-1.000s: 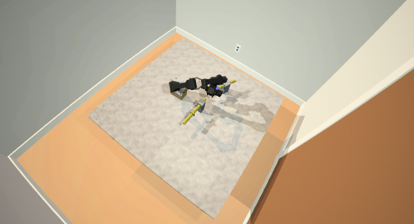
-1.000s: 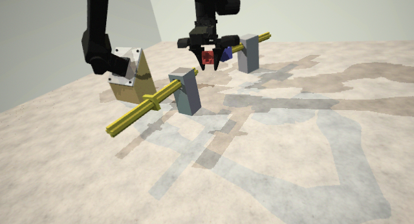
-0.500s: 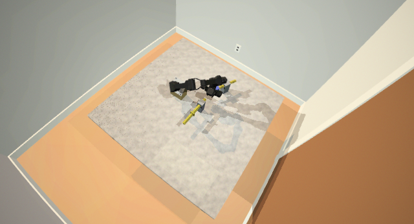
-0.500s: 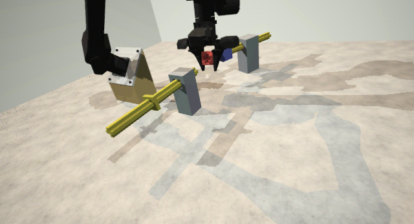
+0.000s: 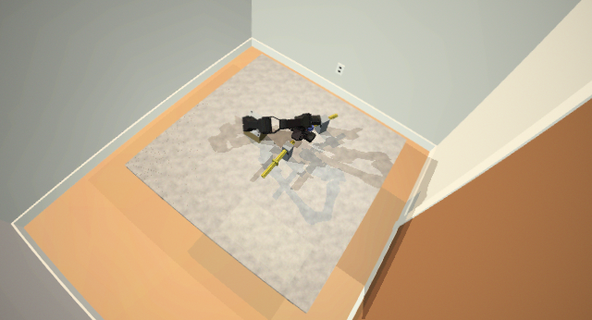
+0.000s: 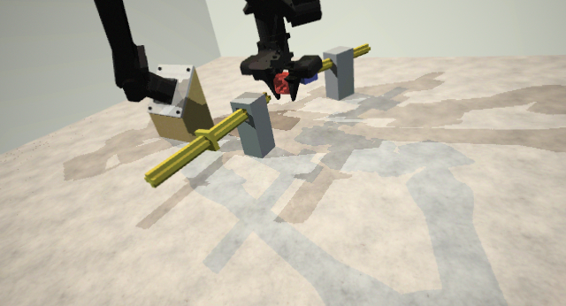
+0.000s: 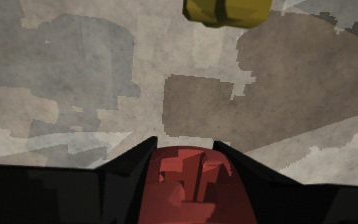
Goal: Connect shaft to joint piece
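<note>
Right now the red joint piece is 40 mm above my gripper tip and 10 mm to the left of it.
</note>
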